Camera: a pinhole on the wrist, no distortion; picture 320 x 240 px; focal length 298.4 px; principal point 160.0 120.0 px. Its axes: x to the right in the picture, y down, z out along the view. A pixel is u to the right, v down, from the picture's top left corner.
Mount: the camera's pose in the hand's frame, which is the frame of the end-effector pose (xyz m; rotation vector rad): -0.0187 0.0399 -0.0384 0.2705 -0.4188 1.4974
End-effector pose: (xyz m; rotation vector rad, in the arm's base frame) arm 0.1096 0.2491 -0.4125 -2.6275 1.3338 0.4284
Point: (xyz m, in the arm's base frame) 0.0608 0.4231 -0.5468
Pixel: 162 206
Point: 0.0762 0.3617 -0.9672
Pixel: 265 41
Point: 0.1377 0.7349 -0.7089
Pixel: 95 214
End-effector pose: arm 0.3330 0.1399 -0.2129 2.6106 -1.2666 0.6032
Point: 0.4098 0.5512 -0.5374
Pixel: outside the picture
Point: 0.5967 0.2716 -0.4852
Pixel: 49 119
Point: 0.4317 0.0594 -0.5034
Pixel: 243 87
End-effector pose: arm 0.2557 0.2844 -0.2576 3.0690 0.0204 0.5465
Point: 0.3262 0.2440 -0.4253
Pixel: 300 53
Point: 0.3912 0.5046 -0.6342
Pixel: 127 77
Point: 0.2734 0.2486 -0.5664
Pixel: 285 161
